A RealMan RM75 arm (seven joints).
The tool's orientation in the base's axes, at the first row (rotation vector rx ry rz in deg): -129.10 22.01 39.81
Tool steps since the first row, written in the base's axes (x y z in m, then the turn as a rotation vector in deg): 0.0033 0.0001 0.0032 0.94 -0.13 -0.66; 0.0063 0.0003 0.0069 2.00 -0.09 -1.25; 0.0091 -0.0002 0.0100 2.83 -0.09 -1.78; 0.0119 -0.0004 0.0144 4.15 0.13 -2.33; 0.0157 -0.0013 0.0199 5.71 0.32 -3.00; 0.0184 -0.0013 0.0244 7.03 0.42 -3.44; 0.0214 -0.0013 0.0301 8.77 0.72 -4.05; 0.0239 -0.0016 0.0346 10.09 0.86 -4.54; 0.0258 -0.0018 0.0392 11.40 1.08 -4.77; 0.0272 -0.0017 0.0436 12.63 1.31 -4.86; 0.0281 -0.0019 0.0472 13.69 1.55 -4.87
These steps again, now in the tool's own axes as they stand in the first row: 0.0008 -0.0034 -0.0030 1.15 0.03 -0.05; 0.0010 -0.0070 -0.0061 2.35 -0.16 -0.07; 0.0015 -0.0097 -0.0093 3.34 -0.24 -0.06; 0.0012 -0.0133 -0.0130 4.71 -0.69 -0.06; 0.0012 -0.0176 -0.0183 6.35 -1.16 -0.10; 0.0007 -0.0214 -0.0219 7.67 -1.59 -0.25; -0.0002 -0.0259 -0.0263 9.42 -2.25 -0.31; -0.0008 -0.0294 -0.0301 10.76 -2.68 -0.41; -0.0019 -0.0328 -0.0336 11.94 -3.31 -0.59; -0.0034 -0.0360 -0.0366 12.97 -3.98 -0.82; -0.0047 -0.0383 -0.0392 13.82 -4.63 -1.02
